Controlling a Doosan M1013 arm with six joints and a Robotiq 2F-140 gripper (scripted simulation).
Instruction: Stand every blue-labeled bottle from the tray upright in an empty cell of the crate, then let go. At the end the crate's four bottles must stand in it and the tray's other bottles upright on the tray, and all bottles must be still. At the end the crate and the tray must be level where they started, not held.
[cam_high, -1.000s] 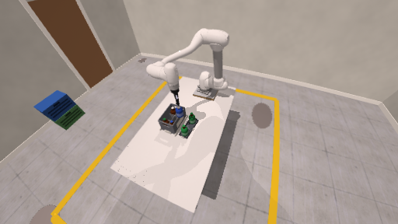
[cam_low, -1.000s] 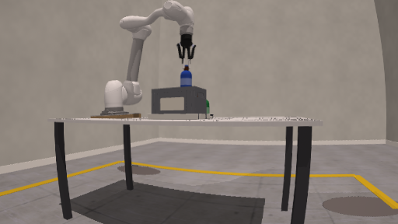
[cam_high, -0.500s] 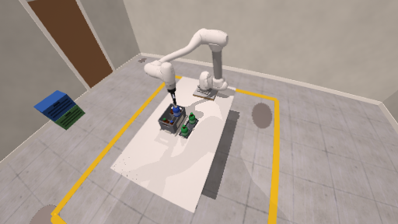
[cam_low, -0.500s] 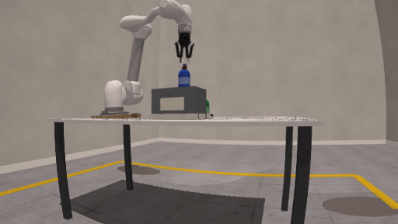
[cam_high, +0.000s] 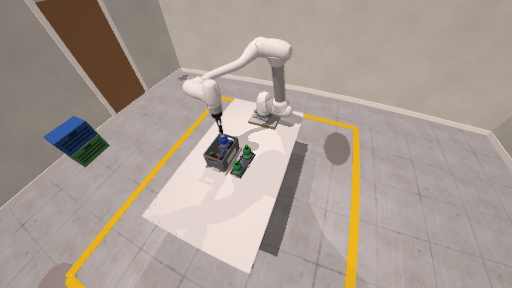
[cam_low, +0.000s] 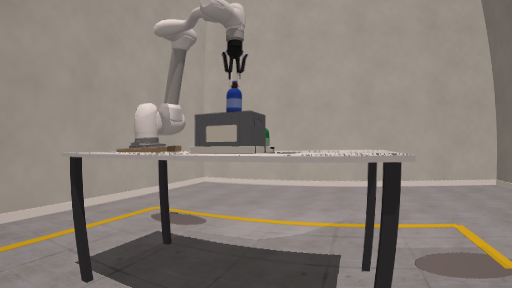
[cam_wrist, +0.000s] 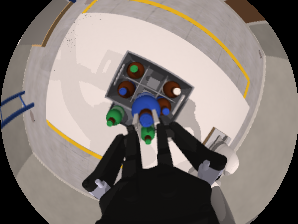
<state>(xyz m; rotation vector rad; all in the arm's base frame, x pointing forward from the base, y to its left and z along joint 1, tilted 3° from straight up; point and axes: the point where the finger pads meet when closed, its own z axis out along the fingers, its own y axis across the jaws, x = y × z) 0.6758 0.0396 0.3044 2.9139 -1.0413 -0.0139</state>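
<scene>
My hand is 9 cm above the blue-labeled bottle. From my hand the other things lie so: grey crate (27 cm below, 4 cm to the right, 1 cm ahead); then tray (34 cm below, 14 cm to the left, 3 cm behind); then green bottle (27 cm below, 16 cm to the left, 6 cm ahead).
</scene>
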